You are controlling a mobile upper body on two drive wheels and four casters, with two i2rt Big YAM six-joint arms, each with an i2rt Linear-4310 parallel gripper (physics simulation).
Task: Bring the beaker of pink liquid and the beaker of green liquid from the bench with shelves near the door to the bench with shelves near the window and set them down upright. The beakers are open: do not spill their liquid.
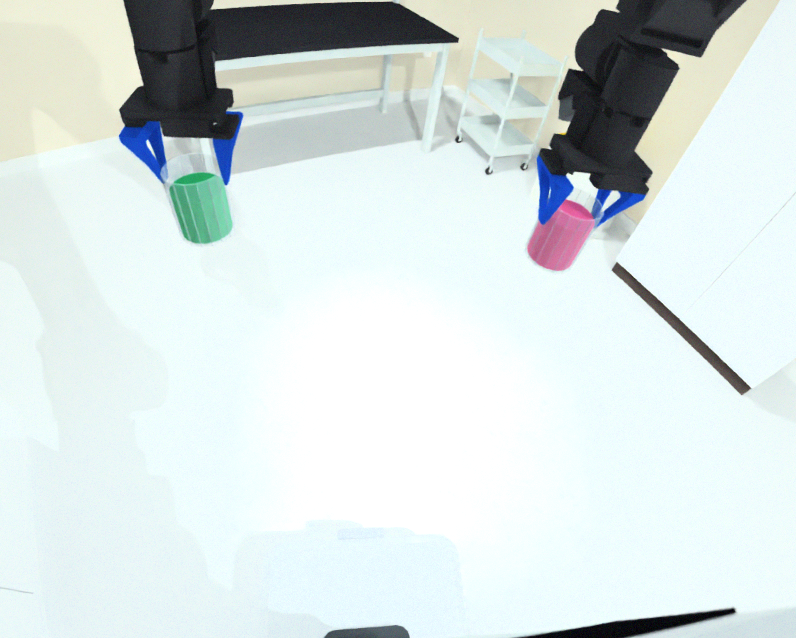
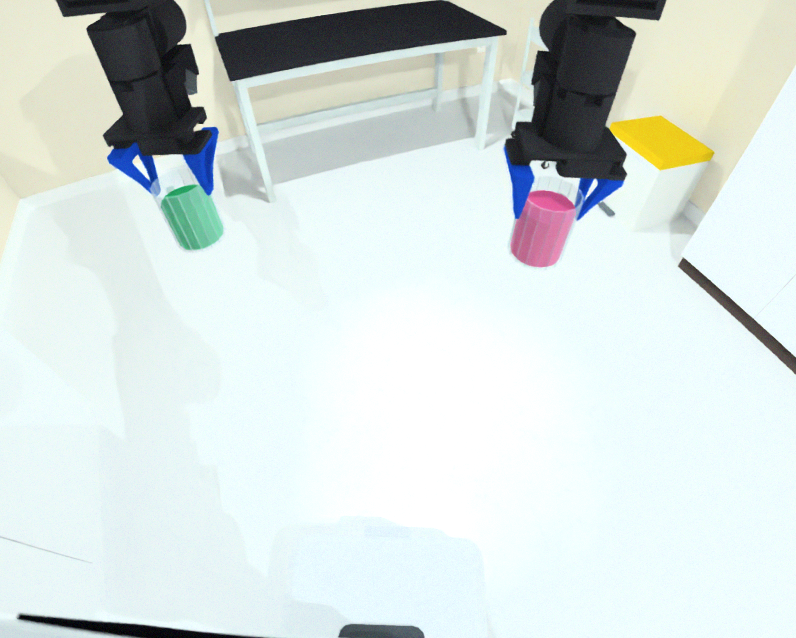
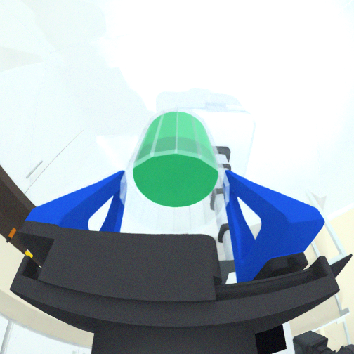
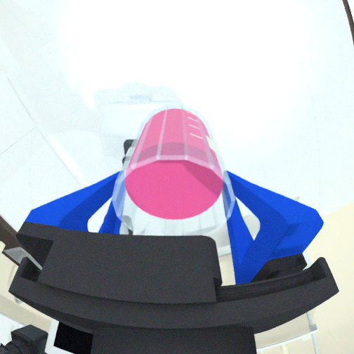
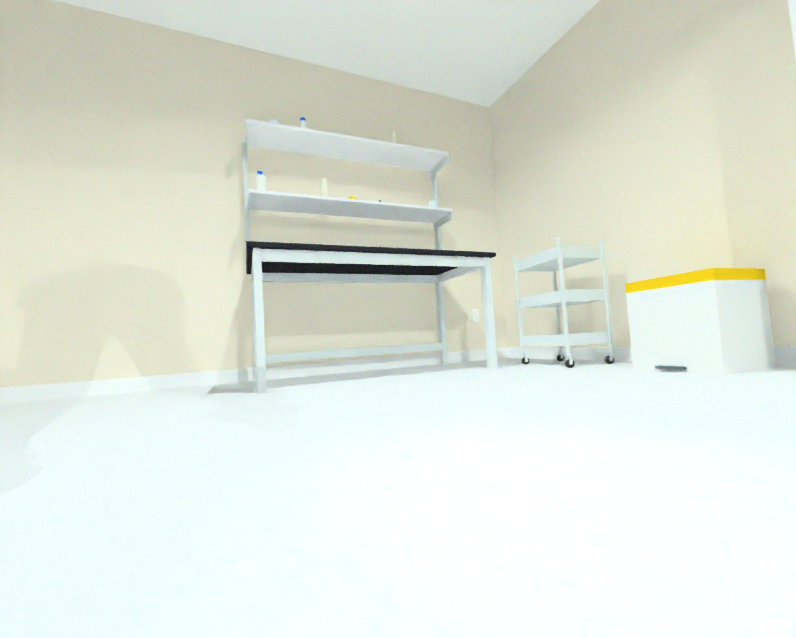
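Observation:
My left gripper (image 1: 196, 176) (image 2: 182, 188) (image 3: 174, 177) is shut on the beaker of green liquid (image 1: 202, 209) (image 2: 192, 217) (image 3: 175, 180) and holds it over the floor. My right gripper (image 1: 572, 211) (image 2: 548, 209) (image 4: 173, 177) is shut on the beaker of pink liquid (image 1: 561, 237) (image 2: 542, 229) (image 4: 173, 190), also over the floor. Both beakers are about upright, with their liquid inside. A bench with shelves (image 5: 372, 257) and a black top (image 1: 318, 29) (image 2: 358, 36) stands ahead against the wall, apart from both beakers. Neither door nor window shows, so I cannot tell which bench it is.
A white three-tier cart (image 1: 508, 99) (image 5: 561, 299) stands right of the bench. A white bin with a yellow lid (image 2: 661, 142) (image 5: 697, 279) is farther right. A white cabinet (image 1: 717, 252) (image 2: 750, 245) with a dark base is at the right. Small bottles stand on the shelves (image 5: 352, 207).

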